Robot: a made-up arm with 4 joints. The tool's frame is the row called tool.
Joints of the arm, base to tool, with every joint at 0 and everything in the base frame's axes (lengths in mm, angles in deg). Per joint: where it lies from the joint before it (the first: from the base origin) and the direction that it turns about. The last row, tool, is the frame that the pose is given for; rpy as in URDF.
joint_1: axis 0 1 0 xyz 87 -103 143
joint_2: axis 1 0 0 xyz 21 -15 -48
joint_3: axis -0.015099 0.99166 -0.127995 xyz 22 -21 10
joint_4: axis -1 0 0 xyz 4 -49 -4
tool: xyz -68 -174 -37 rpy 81.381 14.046 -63.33
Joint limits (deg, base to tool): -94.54..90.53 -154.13..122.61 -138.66..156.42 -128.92..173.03
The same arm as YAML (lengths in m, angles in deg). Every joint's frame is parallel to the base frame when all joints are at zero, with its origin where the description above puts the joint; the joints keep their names.
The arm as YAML. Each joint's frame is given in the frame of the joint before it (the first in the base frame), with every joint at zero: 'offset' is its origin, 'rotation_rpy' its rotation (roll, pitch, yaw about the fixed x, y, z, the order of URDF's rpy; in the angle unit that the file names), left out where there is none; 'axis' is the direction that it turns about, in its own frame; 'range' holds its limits. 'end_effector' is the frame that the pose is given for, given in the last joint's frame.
length_unit: m
angle_unit: deg
chain:
  - id: joint_1
    offset: [0.087, -0.103, 0.143]
    axis: [0.0, 1.0, 0.0]
    range: [-94.54, 90.53]
  - id: joint_2
    offset: [0.021, -0.015, -0.048]
    axis: [1.0, 0.0, 0.0]
    range: [-154.13, 122.61]
  - id: joint_3
    offset: [0.022, -0.021, 0.01]
    axis: [-0.015099, 0.99166, -0.127995]
    range: [-138.66, 156.42]
  - id: joint_4
    offset: [0.004, -0.049, -0.004]
    axis: [-1.0, 0.0, 0.0]
    range: [-128.92, 173.03]
end_effector:
  offset: [-0.068, -0.174, -0.037]
  rotation_rpy: [81.38, 14.05, -63.33]

